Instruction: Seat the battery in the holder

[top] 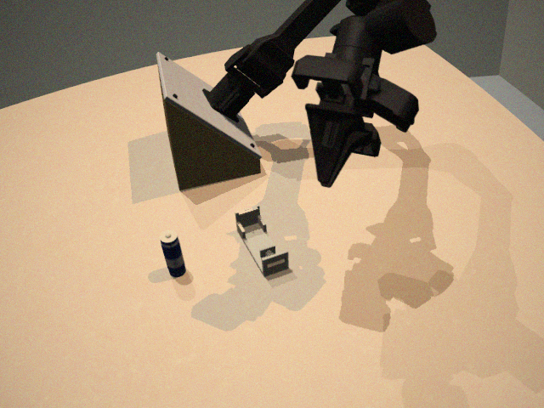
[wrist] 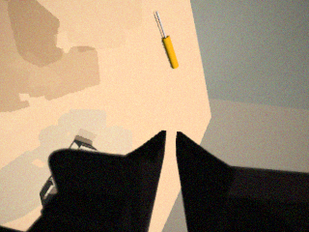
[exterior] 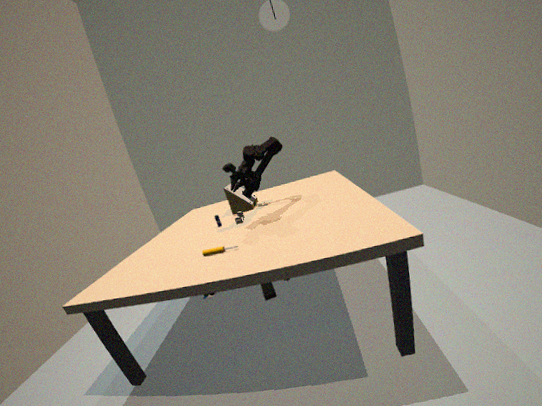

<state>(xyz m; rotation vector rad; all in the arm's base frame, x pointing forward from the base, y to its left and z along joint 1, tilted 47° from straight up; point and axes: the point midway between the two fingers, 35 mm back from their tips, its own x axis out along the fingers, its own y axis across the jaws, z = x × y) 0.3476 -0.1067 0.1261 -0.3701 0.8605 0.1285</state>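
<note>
The battery lies 120 mm behind my gripper tip, 150 mm to the right of it and 150 mm below it. Also, from my gripper tip: yellow-handled screwdriver: 260 mm ahead, 60 mm to the right, 170 mm below.
</note>
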